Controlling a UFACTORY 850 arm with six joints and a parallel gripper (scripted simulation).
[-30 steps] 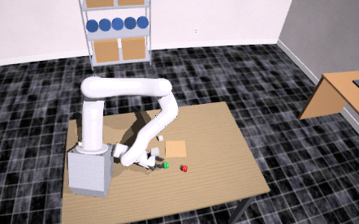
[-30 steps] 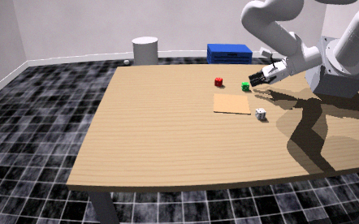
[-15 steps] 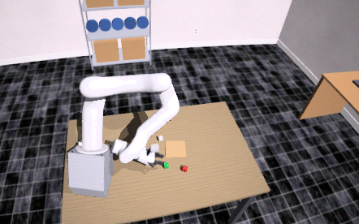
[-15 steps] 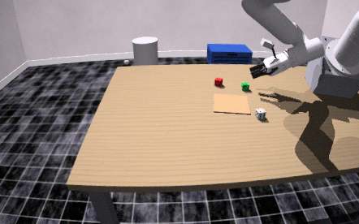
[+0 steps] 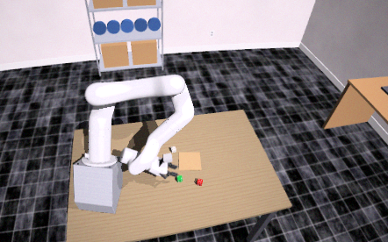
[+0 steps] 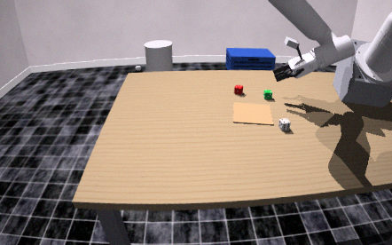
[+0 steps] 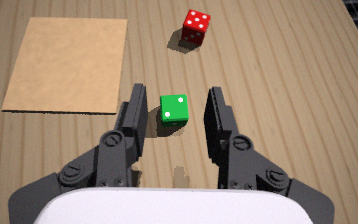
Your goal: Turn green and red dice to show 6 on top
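The green die lies 9 cm below my hand, 3 cm ahead of it and 1 cm to the right of it. From my hand the other things lie so: red die: 14 cm ahead, 9 cm below, 6 cm to the right; then tan mat: 14 cm ahead, 11 cm to the left, 11 cm below; then white die: 22 cm to the left, 9 cm below, 6 cm ahead.
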